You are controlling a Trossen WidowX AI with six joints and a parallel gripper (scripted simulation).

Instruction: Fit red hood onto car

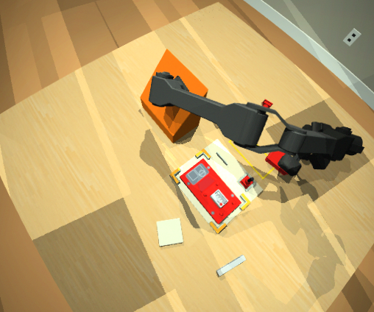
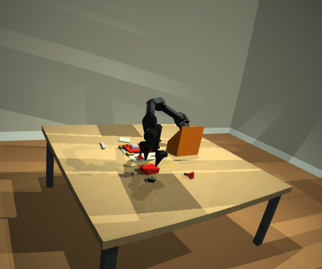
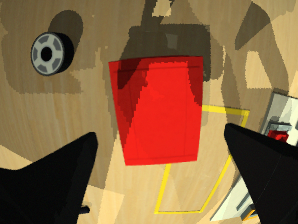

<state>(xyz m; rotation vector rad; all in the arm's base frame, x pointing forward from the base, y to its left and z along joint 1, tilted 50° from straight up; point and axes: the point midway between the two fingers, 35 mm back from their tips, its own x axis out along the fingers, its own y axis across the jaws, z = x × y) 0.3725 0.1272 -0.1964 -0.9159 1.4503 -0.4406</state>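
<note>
The red hood lies 4 cm below my gripper tip. The rest, counted from my gripper tip: grey bar (37 cm to the right, 17 cm ahead, 4 cm below); grey engine block (28 cm to the right, 3 cm below, 2 cm behind); black wheel (11 cm to the left, 4 cm below, 4 cm ahead).
</note>
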